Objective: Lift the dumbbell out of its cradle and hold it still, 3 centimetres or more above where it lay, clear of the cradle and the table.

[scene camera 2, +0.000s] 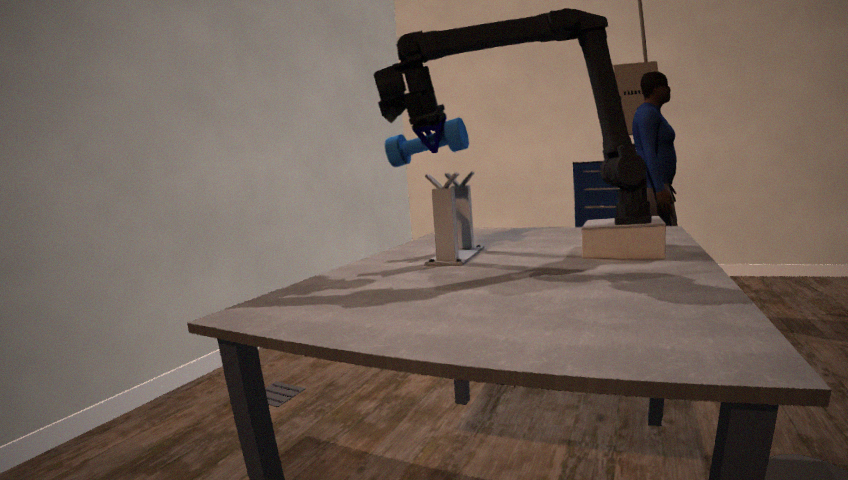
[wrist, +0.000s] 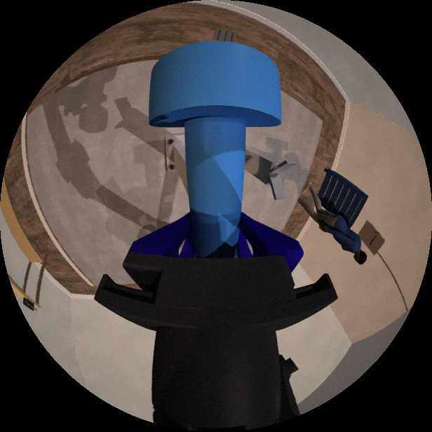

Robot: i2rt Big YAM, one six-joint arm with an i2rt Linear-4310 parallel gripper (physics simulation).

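A blue dumbbell (scene camera 2: 418,144) (wrist: 215,170) hangs in the air above its cradle, slightly tilted, with its right end higher in the scene view. My gripper (scene camera 2: 434,142) (wrist: 215,214) is shut on the dumbbell's handle, its dark blue fingers on both sides of it. The grey cradle (scene camera 2: 443,226) (wrist: 276,181) stands on the table (scene camera 2: 505,333) (wrist: 135,185), with its V-shaped arms below the dumbbell. A gap shows between the dumbbell and the cradle in the scene view. In the wrist view the dumbbell hides part of the cradle.
The arm's base stands on a pale block (scene camera 2: 623,240) at the right of the cradle. A person in blue (scene camera 2: 653,142) (wrist: 345,239) and a blue drawer cabinet (scene camera 2: 592,196) (wrist: 342,196) are beyond the table. The arm's shadow lies across the table top.
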